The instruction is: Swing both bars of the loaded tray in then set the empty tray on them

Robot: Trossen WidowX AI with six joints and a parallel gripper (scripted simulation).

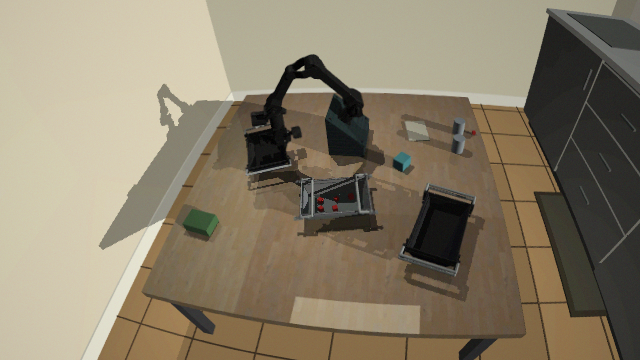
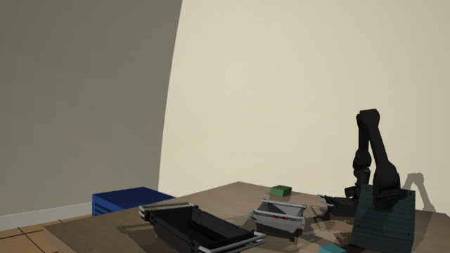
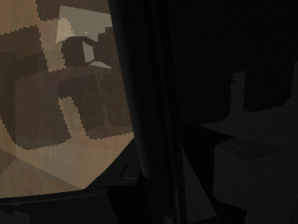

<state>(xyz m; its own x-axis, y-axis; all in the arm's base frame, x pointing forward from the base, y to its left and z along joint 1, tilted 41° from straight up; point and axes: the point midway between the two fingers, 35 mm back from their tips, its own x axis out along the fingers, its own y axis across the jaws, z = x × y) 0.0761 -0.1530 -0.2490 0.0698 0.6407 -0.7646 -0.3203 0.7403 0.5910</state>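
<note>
My gripper tip is now 7 cm to the left of the black tray, 3 cm below it and 2 cm short of it. From my gripper tip the other things lie so: green block (43 cm ahead, 25 cm to the right, 1 cm above); teal cube (52 cm to the left, 8 cm ahead, 1 cm above); beige pad (61 cm to the left, 17 cm behind, 1 cm below).
</note>
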